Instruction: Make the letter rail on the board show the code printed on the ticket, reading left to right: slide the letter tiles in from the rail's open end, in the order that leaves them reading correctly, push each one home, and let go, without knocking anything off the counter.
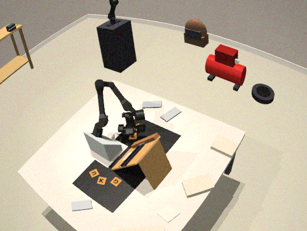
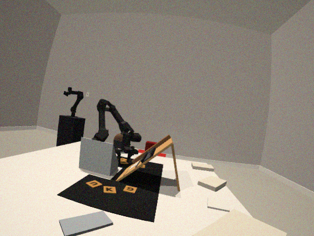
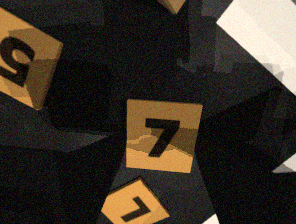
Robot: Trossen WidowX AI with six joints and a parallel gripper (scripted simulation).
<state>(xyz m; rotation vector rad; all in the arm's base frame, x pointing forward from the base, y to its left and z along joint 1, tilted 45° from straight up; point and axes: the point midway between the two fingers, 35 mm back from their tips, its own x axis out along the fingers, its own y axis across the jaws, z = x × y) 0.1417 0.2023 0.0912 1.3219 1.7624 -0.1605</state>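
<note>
Now: gripper tip 3 cm past the l tile, 9 cm to the right of it and 1 cm above it. Also, from my gripper tip: white ticket 13 cm ahead, 19 cm to the right, 6 cm above; then black mat 6 cm ahead, 20 cm to the right, 1 cm below; then 7 tile right at my gripper tip.
</note>
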